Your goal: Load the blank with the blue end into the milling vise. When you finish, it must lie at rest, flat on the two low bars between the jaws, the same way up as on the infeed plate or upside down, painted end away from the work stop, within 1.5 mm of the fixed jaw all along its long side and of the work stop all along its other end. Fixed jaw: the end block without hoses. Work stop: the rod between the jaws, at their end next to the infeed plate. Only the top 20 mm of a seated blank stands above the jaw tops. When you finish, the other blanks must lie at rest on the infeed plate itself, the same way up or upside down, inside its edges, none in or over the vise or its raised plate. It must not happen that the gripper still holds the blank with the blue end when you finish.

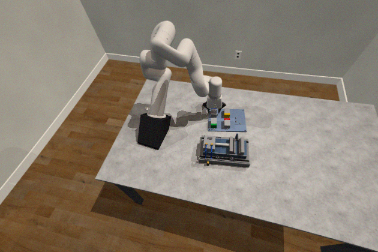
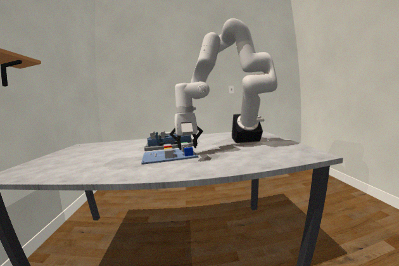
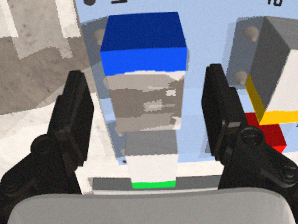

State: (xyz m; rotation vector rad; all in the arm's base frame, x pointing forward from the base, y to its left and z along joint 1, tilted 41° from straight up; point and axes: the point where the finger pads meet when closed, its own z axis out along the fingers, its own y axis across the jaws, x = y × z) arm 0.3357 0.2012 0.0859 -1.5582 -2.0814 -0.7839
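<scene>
Now: the blue-ended blank 30 mm below my hand. From my hand the other things lie so: green-ended blank: 90 mm to the right, 30 mm below, 30 mm ahead; then infeed plate: 100 mm ahead, 50 mm below, 20 mm to the right; then yellow-ended blank: 90 mm ahead, 30 mm to the left, 30 mm below.
</scene>
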